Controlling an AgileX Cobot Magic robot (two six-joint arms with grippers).
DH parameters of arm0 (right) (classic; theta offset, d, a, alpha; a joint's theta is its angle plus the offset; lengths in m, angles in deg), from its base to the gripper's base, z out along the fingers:
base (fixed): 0 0 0 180
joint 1: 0 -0.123 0 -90
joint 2: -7.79 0 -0.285 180
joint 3: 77.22 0 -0.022 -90
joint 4: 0 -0.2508 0 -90
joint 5: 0 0 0.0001 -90
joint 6: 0 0.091 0 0
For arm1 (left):
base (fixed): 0 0 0 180
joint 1: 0 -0.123 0 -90
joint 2: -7.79 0 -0.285 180
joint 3: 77.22 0 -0.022 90
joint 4: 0 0.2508 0 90
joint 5: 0 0 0.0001 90
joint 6: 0 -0.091 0 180
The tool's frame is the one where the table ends.
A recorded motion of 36 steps. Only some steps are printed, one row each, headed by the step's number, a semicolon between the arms.
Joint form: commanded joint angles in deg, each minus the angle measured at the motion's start. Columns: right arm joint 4, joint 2, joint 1, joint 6, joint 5, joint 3; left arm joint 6, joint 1, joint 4, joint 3, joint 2, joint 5.
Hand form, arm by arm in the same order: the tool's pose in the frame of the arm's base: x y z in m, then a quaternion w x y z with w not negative. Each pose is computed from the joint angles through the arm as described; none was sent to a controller.
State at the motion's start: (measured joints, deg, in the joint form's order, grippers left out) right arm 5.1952 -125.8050 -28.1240 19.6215 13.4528 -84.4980; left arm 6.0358 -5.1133 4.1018 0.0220 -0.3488 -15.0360
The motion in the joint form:
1: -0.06 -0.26 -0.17 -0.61 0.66 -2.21; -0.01 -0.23 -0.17 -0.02 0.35 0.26
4: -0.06 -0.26 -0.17 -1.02 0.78 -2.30; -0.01 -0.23 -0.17 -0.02 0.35 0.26
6: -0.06 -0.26 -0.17 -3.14 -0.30 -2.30; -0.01 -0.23 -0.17 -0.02 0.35 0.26
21: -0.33 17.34 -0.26 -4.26 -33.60 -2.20; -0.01 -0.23 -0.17 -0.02 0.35 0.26
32: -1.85 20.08 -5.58 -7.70 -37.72 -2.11; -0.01 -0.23 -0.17 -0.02 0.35 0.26
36: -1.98 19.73 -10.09 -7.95 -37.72 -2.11; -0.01 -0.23 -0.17 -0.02 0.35 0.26
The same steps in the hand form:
1: 0.4413 0.2398 0.1734 0.52957 -0.10807 0.81352 0.21461; 0.0548 0.0067 0.1898 0.64399 -0.05608 0.76259 0.02423
4: 0.4415 0.2399 0.1741 0.53171 -0.11090 0.81209 0.21332; 0.0548 0.0067 0.1898 0.64399 -0.05608 0.76259 0.02423
6: 0.4411 0.2395 0.1725 0.52856 -0.12630 0.81524 0.20014; 0.0548 0.0067 0.1898 0.64399 -0.05608 0.76259 0.02423
21: 0.3930 0.2093 0.2726 0.42576 -0.13029 0.88477 0.13764; 0.0548 0.0067 0.1898 0.64399 -0.05608 0.76259 0.02423
32: 0.3619 0.2388 0.2879 0.40974 -0.18843 0.88016 0.14806; 0.0548 0.0067 0.1898 0.64399 -0.05608 0.76259 0.02423
36: 0.3427 0.2672 0.2853 0.40108 -0.22449 0.87305 0.16287; 0.0548 0.0067 0.1898 0.64399 -0.05608 0.76259 0.02423

